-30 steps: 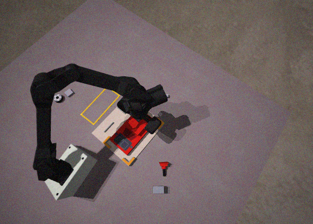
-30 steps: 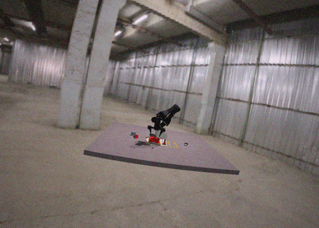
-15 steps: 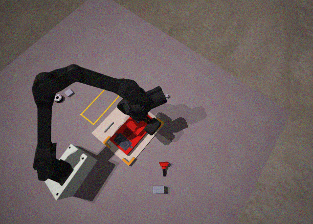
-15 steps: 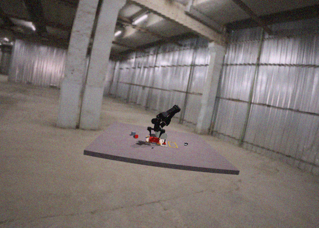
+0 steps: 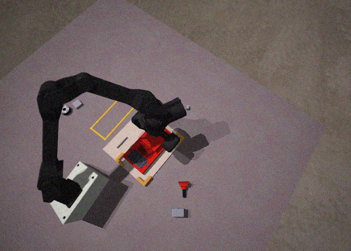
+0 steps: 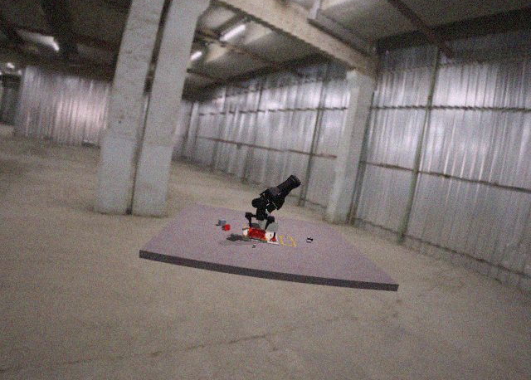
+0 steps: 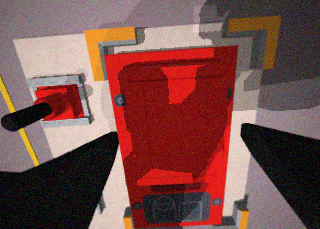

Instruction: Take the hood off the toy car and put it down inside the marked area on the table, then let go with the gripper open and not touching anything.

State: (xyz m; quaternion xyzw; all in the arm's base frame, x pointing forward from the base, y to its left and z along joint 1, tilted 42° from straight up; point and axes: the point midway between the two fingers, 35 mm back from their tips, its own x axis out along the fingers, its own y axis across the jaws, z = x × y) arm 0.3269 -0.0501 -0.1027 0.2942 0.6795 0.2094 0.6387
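Right now the hood is 10 mm below my gripper tip.
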